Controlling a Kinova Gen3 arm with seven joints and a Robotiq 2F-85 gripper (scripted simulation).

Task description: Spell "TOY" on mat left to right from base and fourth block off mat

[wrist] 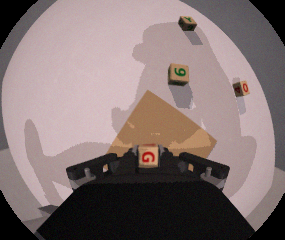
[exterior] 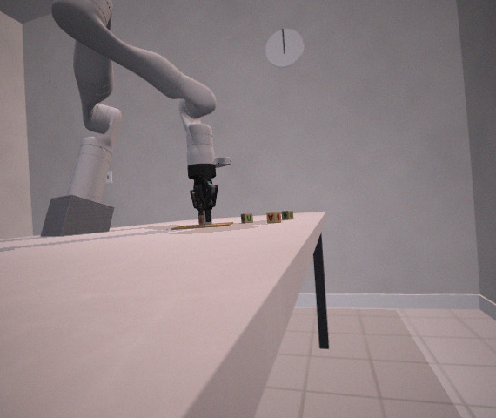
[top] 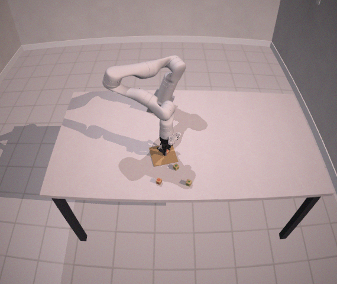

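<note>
The mat lies 1 cm ahead of my hand, 2 cm to the right of it and 2 cm below it.
</note>
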